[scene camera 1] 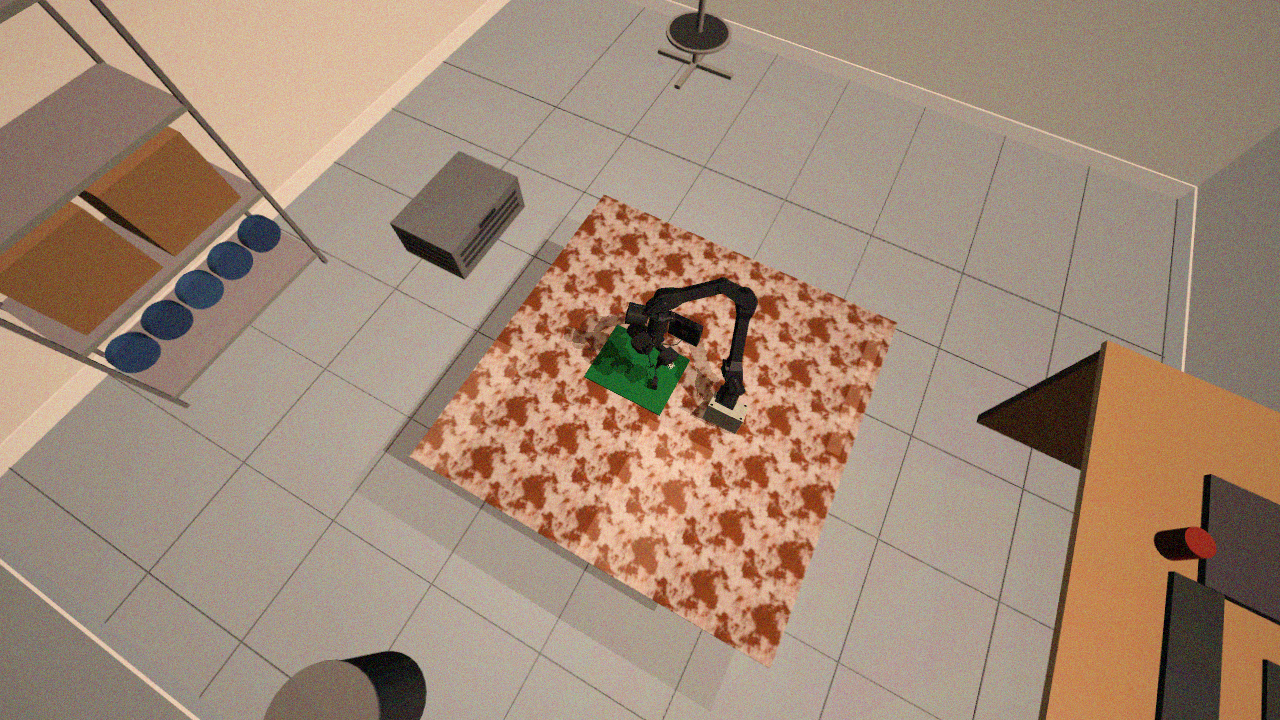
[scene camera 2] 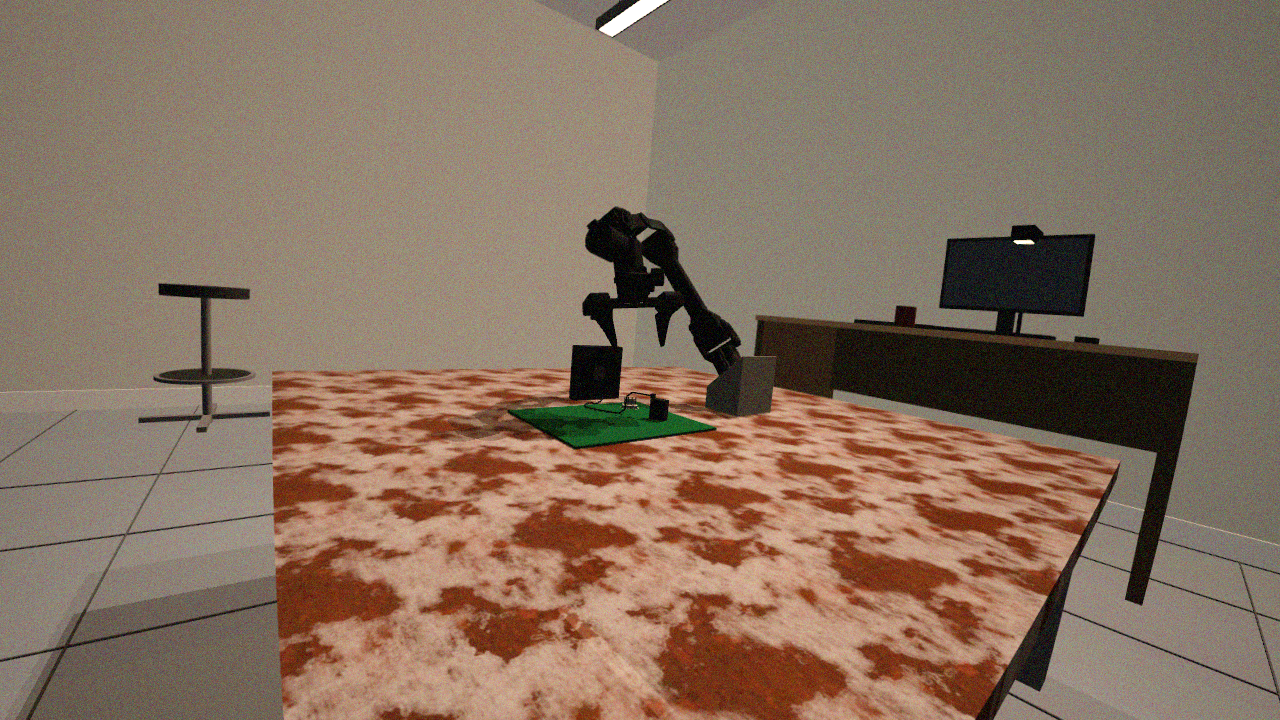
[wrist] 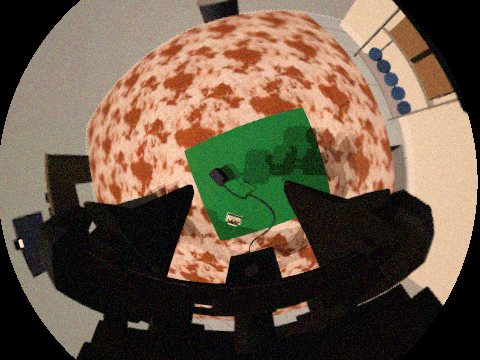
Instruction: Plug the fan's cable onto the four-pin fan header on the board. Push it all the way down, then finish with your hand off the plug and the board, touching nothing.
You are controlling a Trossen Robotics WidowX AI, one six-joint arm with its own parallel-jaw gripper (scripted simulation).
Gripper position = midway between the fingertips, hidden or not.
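Observation:
From scene camera 2 I can see my gripper (scene camera 2: 639,347), which is open and holds nothing, along with a black fan (scene camera 2: 594,369) and a green board (scene camera 2: 578,427). Scene camera 1 has my gripper (scene camera 1: 647,359) as well, and the green board (scene camera 1: 618,367). In the wrist view there's my gripper (wrist: 239,187), the black fan (wrist: 262,265) and the green board (wrist: 258,157).

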